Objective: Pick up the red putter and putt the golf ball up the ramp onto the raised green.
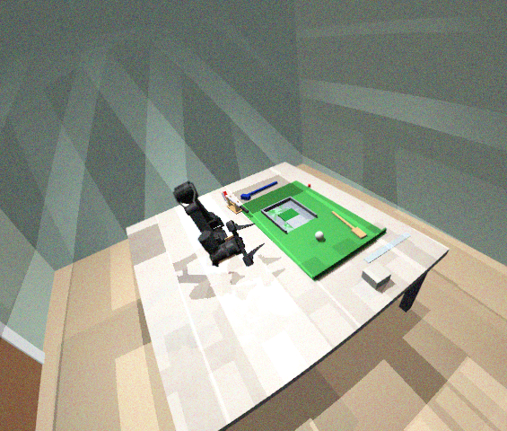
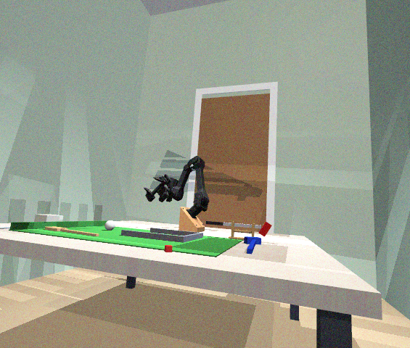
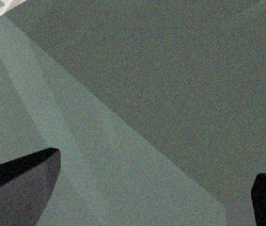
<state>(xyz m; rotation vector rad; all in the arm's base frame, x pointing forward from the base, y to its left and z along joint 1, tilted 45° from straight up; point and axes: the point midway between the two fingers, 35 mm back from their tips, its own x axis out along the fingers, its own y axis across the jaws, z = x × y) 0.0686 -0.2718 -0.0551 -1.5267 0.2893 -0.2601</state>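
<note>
My gripper tip is 120 mm short of the red putter, 560 mm to the right of it and 200 mm above it. From my gripper tip the other things lie so: green mat 380 mm ahead, 220 mm to the left, 250 mm below; white block 350 mm ahead, 300 mm to the right, 230 mm below; white golf ball 340 mm ahead, 40 mm to the left, 230 mm below.
</note>
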